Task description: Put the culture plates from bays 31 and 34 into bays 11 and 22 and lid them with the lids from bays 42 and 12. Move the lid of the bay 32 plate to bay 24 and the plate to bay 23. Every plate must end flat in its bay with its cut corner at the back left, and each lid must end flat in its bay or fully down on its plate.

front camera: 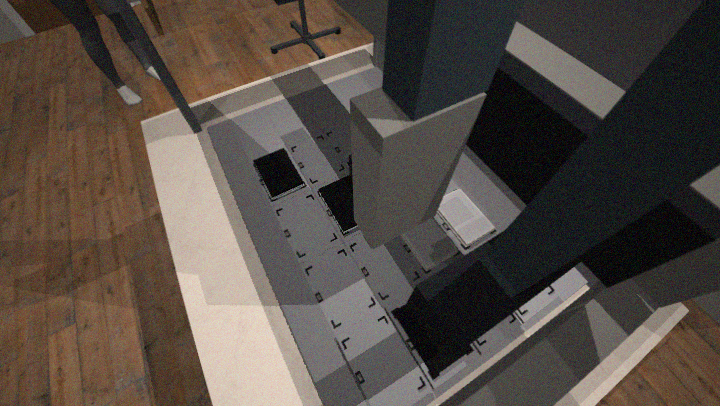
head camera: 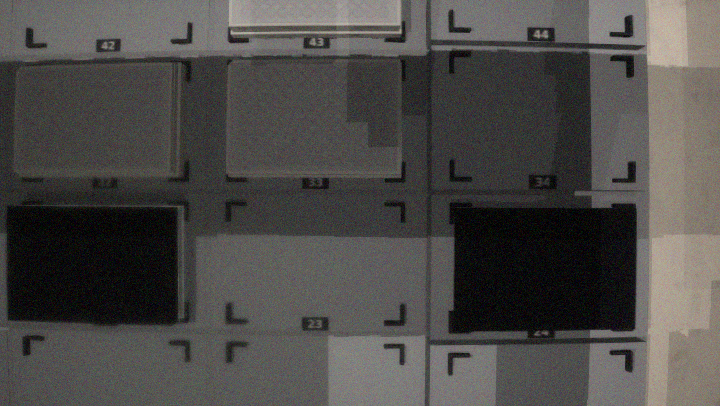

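Seen in the pictures: robot's base, origin of its link: (front camera: 254, 164).
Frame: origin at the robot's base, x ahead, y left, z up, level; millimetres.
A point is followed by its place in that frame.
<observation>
The black lid (front camera: 426, 348) {z 23, x 576, y 123 mm} (head camera: 544, 267) {z 22, x 553, y 152 mm} lies flat in bay 24. The uncovered grey bay 32 plate (head camera: 95, 121) {z 14, x 232, y 254 mm} sits flat; the front view hides it. In bay 22 a black lid (front camera: 338, 201) {z 16, x 220, y 133 mm} (head camera: 93, 264) {z 17, x 233, y 150 mm} lies down on its plate, whose pale edge shows in the head view. In bay 11 a black-lidded plate (front camera: 279, 171) {z 17, x 68, y 46 mm} sits flat in the front view; it is outside the head view. My gripper (front camera: 478, 302) is a dark body overlapping the bay 24 area; its jaws are hidden, so their opening and height cannot be told. Cut corners are not clear.
A grey plate (front camera: 428, 247) {z 14, x 417, y 246 mm} (head camera: 312, 118) {z 14, x 392, y 255 mm} sits in bay 33, and a white plate (front camera: 466, 216) {z 14, x 400, y 367 mm} (head camera: 315, 12) {z 14, x 393, y 332 mm} in bay 43. A large grey block (front camera: 413, 176) {z 398, x 454, y 110 mm} blocks part of the front view. Bays 23 and 34 hold no plate. A pale wall (front camera: 181, 201) {z -10, x 10, y -199 mm} borders the deck.
</observation>
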